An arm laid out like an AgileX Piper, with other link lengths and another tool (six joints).
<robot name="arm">
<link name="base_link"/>
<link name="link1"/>
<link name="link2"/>
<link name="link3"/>
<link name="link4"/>
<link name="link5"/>
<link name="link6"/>
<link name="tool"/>
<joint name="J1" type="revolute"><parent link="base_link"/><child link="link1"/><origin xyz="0.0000 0.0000 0.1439"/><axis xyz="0 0 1"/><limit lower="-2.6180" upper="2.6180"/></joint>
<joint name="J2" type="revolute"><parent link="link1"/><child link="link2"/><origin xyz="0.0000 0.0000 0.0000"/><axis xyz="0 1 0"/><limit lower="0.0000" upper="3.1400"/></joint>
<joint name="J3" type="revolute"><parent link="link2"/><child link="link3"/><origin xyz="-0.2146 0.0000 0.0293"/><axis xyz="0 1 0"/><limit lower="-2.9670" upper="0.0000"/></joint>
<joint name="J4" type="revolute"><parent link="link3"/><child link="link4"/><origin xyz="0.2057 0.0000 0.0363"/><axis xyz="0.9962 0 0.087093"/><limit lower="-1.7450" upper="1.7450"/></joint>
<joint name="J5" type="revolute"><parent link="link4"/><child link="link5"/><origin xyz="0.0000 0.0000 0.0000"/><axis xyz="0 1 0"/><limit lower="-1.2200" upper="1.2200"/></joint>
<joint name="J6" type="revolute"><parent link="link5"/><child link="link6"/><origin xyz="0.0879 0.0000 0.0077"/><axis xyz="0.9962 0 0.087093"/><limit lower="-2.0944" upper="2.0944"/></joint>
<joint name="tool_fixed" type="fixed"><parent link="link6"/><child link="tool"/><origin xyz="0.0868 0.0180 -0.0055" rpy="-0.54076 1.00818 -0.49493"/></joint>
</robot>
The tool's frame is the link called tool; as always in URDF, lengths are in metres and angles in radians.
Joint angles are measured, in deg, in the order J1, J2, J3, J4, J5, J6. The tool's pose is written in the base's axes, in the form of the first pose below.
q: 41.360, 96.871, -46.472, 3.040, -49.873, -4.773
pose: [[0.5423 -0.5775 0.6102 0.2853], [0.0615 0.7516 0.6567 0.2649], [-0.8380 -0.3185 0.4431 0.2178], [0 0 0 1]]
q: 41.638, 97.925, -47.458, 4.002, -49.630, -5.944
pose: [[0.5434 -0.5709 0.6154 0.2884], [0.0481 0.7531 0.6561 0.2670], [-0.8381 -0.3269 0.4367 0.2153], [0 0 0 1]]
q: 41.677, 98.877, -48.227, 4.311, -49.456, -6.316
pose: [[0.5408 -0.5694 0.6191 0.2910], [0.0410 0.7530 0.6567 0.2687], [-0.8401 -0.3298 0.4306 0.2126], [0 0 0 1]]
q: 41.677, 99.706, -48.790, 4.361, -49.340, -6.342
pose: [[0.5365 -0.5707 0.6217 0.2928], [0.0371 0.7519 0.6582 0.2702], [-0.8431 -0.3300 0.4246 0.2098], [0 0 0 1]]
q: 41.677, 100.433, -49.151, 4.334, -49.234, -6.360
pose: [[0.5316 -0.5729 0.6238 0.2941], [0.0324 0.7497 0.6609 0.2714], [-0.8464 -0.3311 0.4171 0.2065], [0 0 0 1]]
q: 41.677, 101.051, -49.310, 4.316, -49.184, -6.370
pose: [[0.5261 -0.5753 0.6263 0.2948], [0.0273 0.7475 0.6637 0.2721], [-0.8500 -0.3321 0.4090 0.2030], [0 0 0 1]]
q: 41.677, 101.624, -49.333, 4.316, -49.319, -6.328
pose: [[0.5212 -0.5771 0.6287 0.2953], [0.0236 0.7462 0.6654 0.2725], [-0.8531 -0.3320 0.4025 0.1995], [0 0 0 1]]
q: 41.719, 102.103, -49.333, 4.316, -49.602, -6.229
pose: [[0.5182 -0.5786 0.6298 0.2955], [0.0229 0.7455 0.6662 0.2731], [-0.8549 -0.3308 0.3996 0.1970], [0 0 0 1]]
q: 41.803, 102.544, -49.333, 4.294, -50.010, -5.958
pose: [[0.5157 -0.5808 0.6299 0.2954], [0.0261 0.7455 0.6660 0.2738], [-0.8564 -0.3270 0.3996 0.1953], [0 0 0 1]]
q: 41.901, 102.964, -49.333, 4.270, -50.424, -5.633
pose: [[0.5129 -0.5832 0.6300 0.2952], [0.0303 0.7457 0.6656 0.2747], [-0.8579 -0.3223 0.4001 0.1937], [0 0 0 1]]
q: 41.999, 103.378, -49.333, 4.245, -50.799, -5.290
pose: [[0.5096 -0.5858 0.6302 0.2950], [0.0345 0.7458 0.6653 0.2755], [-0.8597 -0.3173 0.4002 0.1920], [0 0 0 1]]
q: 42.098, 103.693, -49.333, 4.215, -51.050, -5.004
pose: [[0.5064 -0.5885 0.6303 0.2947], [0.0378 0.7454 0.6655 0.2763], [-0.8615 -0.3132 0.3998 0.1906], [0 0 0 1]]
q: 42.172, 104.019, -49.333, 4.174, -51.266, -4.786
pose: [[0.5034 -0.5908 0.6305 0.2945], [0.0397 0.7447 0.6662 0.2770], [-0.8631 -0.3103 0.3984 0.1890], [0 0 0 1]]
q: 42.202, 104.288, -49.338, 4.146, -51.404, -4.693
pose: [[0.5014 -0.5922 0.6308 0.2945], [0.0397 0.7441 0.6669 0.2773], [-0.8643 -0.3094 0.3966 0.1876], [0 0 0 1]]
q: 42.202, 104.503, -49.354, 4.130, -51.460, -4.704
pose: [[0.5000 -0.5928 0.6314 0.2946], [0.0380 0.7434 0.6678 0.2775], [-0.8652 -0.3099 0.3942 0.1864], [0 0 0 1]]
